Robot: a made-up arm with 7 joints. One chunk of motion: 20 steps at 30 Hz.
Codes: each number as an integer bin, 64 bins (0 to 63) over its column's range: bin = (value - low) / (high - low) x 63, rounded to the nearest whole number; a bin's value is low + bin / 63 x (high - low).
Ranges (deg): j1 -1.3..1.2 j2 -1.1..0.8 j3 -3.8..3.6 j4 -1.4..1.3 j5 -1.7..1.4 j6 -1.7..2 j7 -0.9..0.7
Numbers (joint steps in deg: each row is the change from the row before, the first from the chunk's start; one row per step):
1: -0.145 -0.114 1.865 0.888 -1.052 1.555 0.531
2: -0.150 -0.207 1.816 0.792 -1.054 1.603 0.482
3: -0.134 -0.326 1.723 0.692 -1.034 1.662 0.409
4: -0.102 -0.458 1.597 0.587 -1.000 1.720 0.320
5: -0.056 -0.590 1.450 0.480 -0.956 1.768 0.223
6: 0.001 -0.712 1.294 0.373 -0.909 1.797 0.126
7: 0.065 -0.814 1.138 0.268 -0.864 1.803 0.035
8: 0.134 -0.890 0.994 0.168 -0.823 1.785 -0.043
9: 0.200 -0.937 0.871 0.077 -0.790 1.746 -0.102
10: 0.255 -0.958 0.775 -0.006 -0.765 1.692 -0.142
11: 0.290 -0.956 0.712 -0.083 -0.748 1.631 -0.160
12: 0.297 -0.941 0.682 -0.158 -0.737 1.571 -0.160
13: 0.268 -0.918 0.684 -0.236 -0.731 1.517 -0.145
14: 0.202 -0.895 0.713 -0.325 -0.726 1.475 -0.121
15: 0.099 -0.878 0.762 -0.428 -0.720 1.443 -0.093
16: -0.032 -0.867 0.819 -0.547 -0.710 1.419 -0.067
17: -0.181 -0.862 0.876 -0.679 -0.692 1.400 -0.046
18: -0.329 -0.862 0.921 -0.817 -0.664 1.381 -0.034
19: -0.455 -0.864 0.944 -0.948 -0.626 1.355 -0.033
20: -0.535 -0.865 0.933 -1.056 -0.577 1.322 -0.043
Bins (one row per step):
1: 29 33 48 53 13 55 56
2: 29 30 48 51 13 56 54
3: 29 26 47 49 14 57 52
4: 30 21 46 46 14 58 48
5: 31 17 45 44 15 59 44
6: 33 13 43 41 16 60 40
7: 34 9 42 39 17 60 37
8: 36 7 41 37 18 59 34
9: 38 5 40 34 18 59 31
10: 39 5 39 33 19 58 30
11: 40 5 38 31 19 57 29
12: 40 5 38 29 20 56 29
13: 40 6 38 27 20 55 30
14: 38 7 38 25 20 54 31
15: 35 7 39 23 20 54 32
16: 32 8 39 20 20 53 33
17: 28 8 40 17 20 53 34
18: 24 8 40 14 21 52 34
19: 21 8 40 11 22 52 34
20: 19 8 40 8 23 51 34

